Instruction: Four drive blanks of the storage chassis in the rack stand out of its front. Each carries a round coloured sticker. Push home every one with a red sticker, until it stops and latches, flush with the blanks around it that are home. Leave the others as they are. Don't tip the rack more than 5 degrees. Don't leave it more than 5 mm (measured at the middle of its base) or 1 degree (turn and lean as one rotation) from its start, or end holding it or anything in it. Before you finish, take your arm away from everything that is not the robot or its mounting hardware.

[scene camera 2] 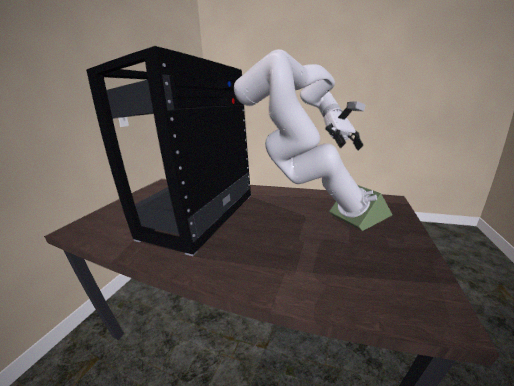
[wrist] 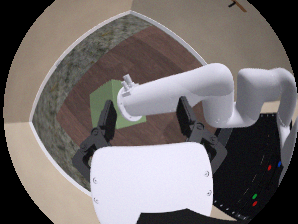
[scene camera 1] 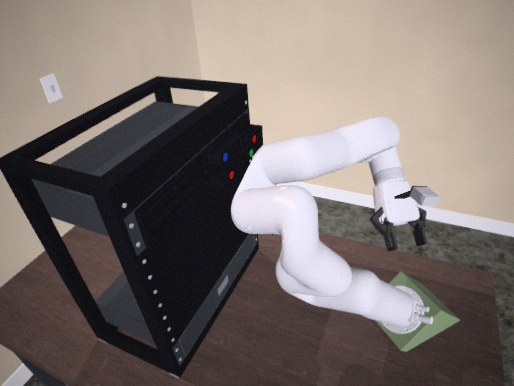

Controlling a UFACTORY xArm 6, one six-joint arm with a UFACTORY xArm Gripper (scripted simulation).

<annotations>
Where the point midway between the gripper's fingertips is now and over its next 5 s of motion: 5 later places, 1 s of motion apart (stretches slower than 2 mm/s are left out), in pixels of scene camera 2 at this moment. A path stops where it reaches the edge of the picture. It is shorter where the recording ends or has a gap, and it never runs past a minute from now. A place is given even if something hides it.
The gripper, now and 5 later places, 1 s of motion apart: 352, 146; 337, 154; 294, 148; 270, 109; 268, 93; 249, 94
</annotations>
